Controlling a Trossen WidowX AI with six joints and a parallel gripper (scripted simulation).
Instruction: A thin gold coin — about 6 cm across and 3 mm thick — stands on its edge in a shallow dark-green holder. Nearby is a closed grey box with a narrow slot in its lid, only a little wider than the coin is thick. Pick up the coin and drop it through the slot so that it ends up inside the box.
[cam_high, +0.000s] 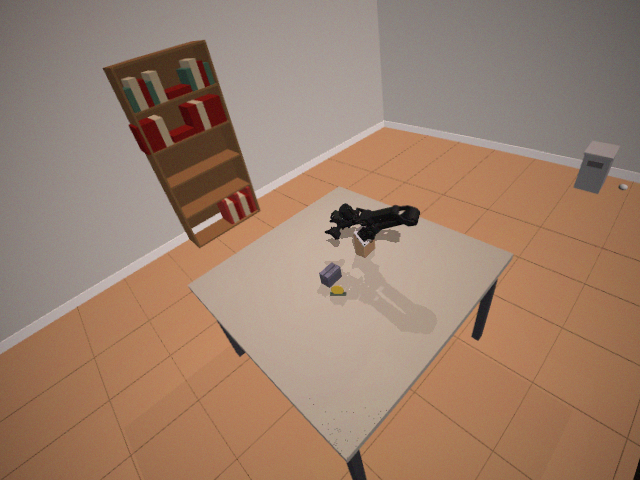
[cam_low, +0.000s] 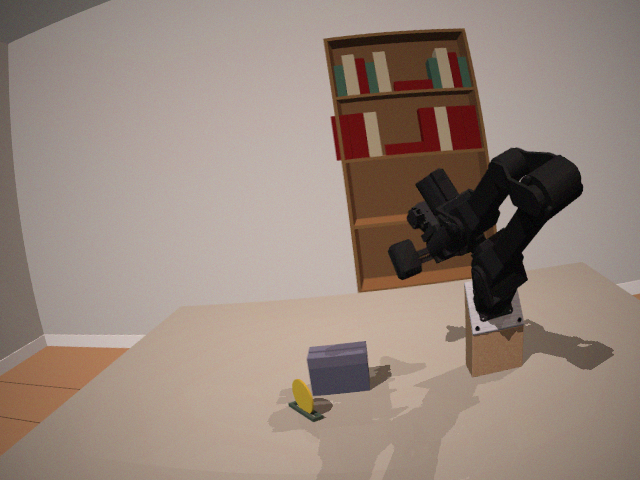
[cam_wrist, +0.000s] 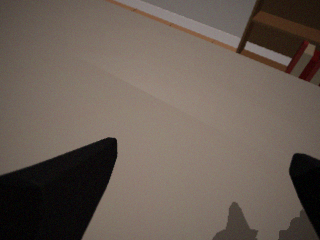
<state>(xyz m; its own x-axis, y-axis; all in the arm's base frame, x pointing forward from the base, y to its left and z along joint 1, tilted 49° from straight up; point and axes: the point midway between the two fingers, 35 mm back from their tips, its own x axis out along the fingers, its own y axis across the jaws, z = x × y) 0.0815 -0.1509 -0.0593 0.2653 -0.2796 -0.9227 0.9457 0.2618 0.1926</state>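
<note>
My gripper tip is now 25 cm short of the gold coin, 23 cm to the right of it and 15 cm above it.
</note>
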